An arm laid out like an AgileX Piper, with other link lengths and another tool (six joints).
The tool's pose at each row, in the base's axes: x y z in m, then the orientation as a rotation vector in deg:
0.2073, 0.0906, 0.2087, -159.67, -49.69, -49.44
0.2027, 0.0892, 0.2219, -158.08, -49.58, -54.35
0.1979, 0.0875, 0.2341, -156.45, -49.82, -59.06
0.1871, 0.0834, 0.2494, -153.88, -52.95, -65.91
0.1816, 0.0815, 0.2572, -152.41, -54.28, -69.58
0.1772, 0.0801, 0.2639, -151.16, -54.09, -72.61
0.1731, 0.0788, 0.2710, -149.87, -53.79, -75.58
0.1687, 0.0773, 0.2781, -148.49, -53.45, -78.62
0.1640, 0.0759, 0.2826, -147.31, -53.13, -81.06
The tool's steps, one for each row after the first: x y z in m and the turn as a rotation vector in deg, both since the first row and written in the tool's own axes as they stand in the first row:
0.0034, -0.0004, -0.0136, -0.87, 3.25, -0.38
0.0060, -0.0008, -0.0266, -1.77, 6.34, -1.02
0.0050, -0.0022, -0.0457, -3.34, 10.48, -3.88
0.0046, -0.0030, -0.0554, -4.20, 12.72, -5.21
0.0046, -0.0038, -0.0635, -4.84, 14.75, -5.45
0.0050, -0.0045, -0.0717, -5.46, 16.76, -5.62
0.0052, -0.0051, -0.0802, -6.10, 18.84, -5.79
0.0038, -0.0062, -0.0866, -6.59, 20.54, -5.91

